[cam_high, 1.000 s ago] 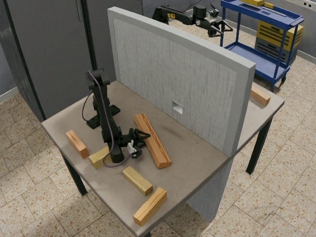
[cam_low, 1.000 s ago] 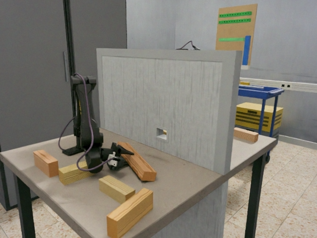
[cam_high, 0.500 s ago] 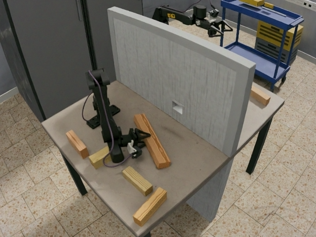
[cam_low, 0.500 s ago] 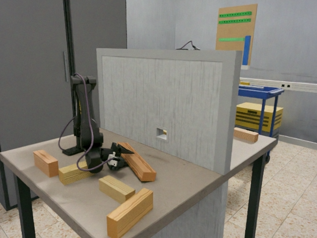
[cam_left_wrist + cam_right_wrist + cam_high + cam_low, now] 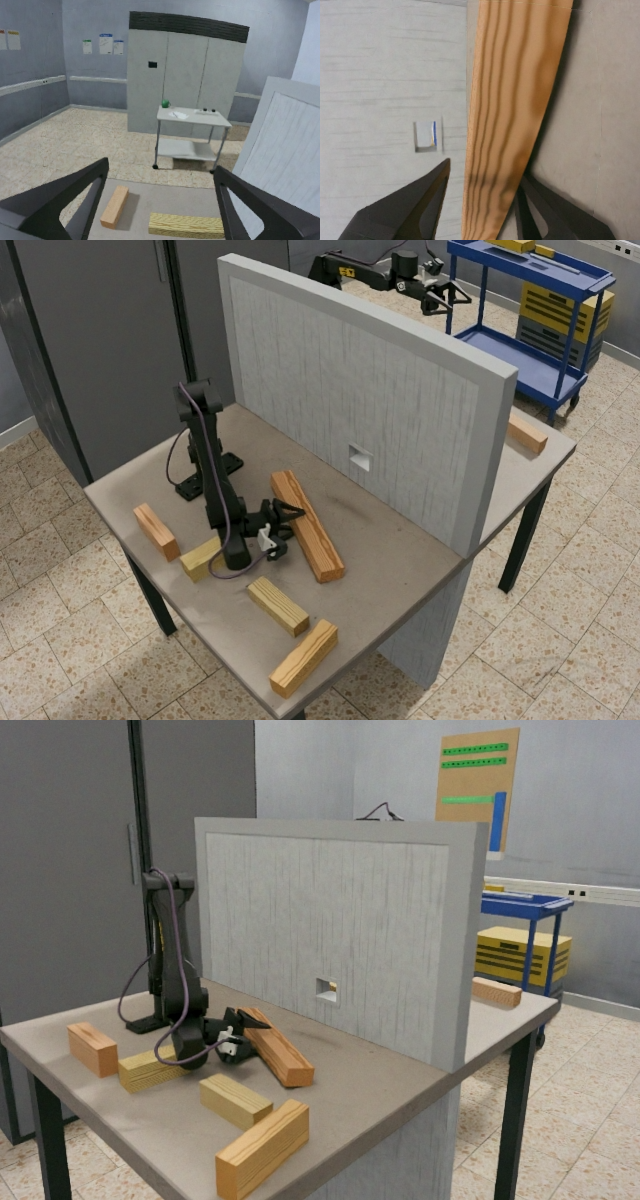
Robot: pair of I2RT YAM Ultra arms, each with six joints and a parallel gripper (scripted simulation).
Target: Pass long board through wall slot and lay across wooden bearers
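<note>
Right now the long board is 10 mm ahead of my right hand, 10 mm to the left of it and 10 mm below it. Round my right hand: yellow bearer: 200 mm ahead, 450 mm to the left, 10 mm below.
</note>
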